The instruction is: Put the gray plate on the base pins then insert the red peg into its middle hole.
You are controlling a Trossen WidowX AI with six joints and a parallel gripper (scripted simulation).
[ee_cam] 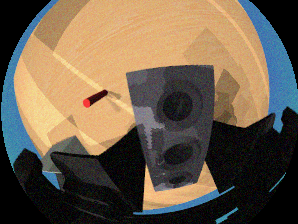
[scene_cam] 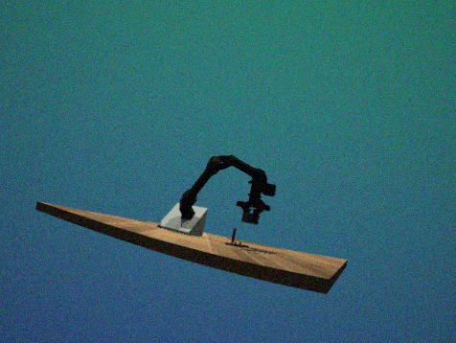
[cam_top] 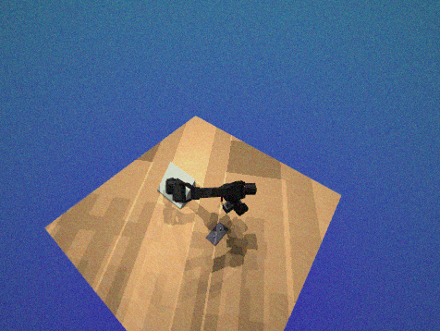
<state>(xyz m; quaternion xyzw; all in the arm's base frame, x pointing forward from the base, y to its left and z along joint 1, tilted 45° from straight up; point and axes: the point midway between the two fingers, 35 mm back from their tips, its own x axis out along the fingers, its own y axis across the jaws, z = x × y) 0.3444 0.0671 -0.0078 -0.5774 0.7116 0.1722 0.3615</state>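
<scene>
Now: gripper tip 130 mm to the left of the dark base and 120 mm above it. From my gripper tip the other things lie so: red peg: 90 mm behind, 50 mm to the left, 90 mm below; then gray plate: 30 mm above.
</scene>
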